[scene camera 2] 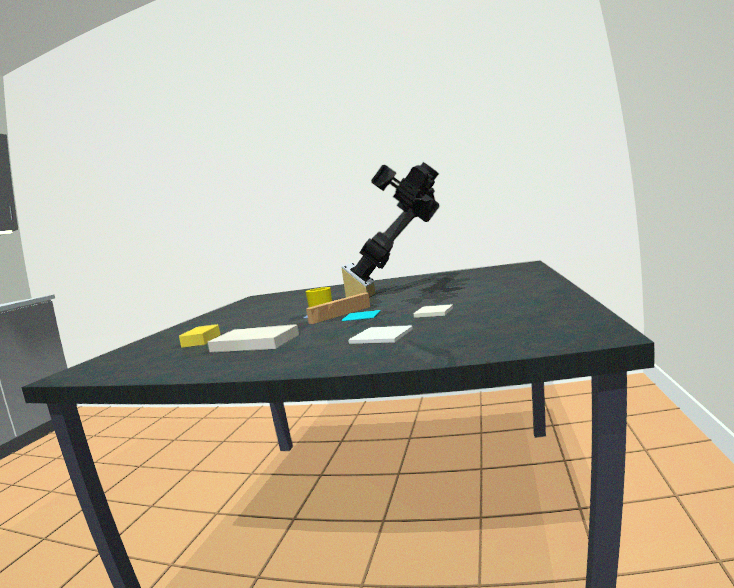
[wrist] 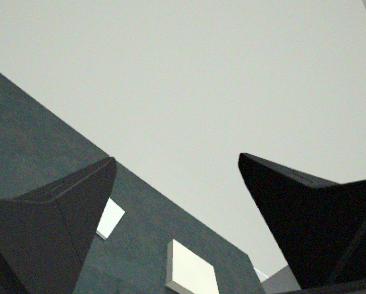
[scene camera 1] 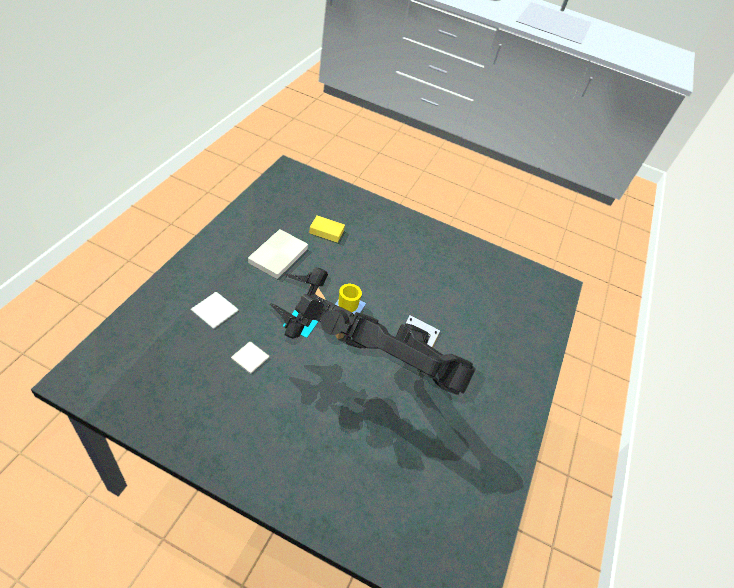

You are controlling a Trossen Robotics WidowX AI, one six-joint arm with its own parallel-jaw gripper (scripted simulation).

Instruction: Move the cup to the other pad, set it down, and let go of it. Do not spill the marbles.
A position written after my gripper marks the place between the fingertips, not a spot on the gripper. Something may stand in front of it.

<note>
My gripper (scene camera 2: 401,190) is open, with nothing in its grasp. I also see a cream slab (scene camera 2: 262,338) and a wooden bar (scene camera 2: 326,311).
The cream slab also shows in scene camera 1 (scene camera 1: 278,253). My gripper shows as well in the wrist view (wrist: 179,161) and in scene camera 1 (scene camera 1: 277,288).
</note>
